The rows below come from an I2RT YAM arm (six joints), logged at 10 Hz.
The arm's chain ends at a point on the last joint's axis. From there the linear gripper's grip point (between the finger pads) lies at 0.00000 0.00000 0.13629 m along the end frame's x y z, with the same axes.
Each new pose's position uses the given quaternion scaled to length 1; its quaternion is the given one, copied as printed.
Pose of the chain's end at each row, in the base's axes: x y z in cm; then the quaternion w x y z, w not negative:
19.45, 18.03, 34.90, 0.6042, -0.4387, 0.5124, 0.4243
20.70, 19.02, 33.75, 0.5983, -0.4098, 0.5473, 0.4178
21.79, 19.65, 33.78, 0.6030, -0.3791, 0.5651, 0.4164
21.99, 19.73, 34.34, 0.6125, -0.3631, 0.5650, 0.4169
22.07, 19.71, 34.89, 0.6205, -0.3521, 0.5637, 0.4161
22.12, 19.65, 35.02, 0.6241, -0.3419, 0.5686, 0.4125
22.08, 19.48, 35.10, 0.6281, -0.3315, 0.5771, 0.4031
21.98, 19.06, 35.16, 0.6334, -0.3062, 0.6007, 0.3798
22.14, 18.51, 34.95, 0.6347, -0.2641, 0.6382, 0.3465
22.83, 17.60, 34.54, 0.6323, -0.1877, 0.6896, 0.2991
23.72, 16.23, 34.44, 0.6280, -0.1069, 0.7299, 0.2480
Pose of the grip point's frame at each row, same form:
22.81, 31.18, 36.13, 0.6042, -0.4387, 0.5124, 0.4243
24.96, 31.94, 34.64, 0.5983, -0.4098, 0.5473, 0.4178
26.78, 32.29, 34.79, 0.6030, -0.3791, 0.5651, 0.4164
27.30, 32.21, 35.67, 0.6125, -0.3631, 0.5650, 0.4169
27.61, 32.06, 36.48, 0.6205, -0.3521, 0.5637, 0.4161
27.95, 31.86, 36.65, 0.6241, -0.3419, 0.5686, 0.4125
28.32, 31.50, 36.65, 0.6281, -0.3315, 0.5771, 0.4031
29.18, 30.56, 36.40, 0.6334, -0.3062, 0.6007, 0.3798
30.69, 29.11, 35.58, 0.6347, -0.2641, 0.6382, 0.3465
33.18, 26.46, 34.25, 0.6323, -0.1877, 0.6896, 0.2991
35.49, 22.99, 33.24, 0.6280, -0.1069, 0.7299, 0.2480

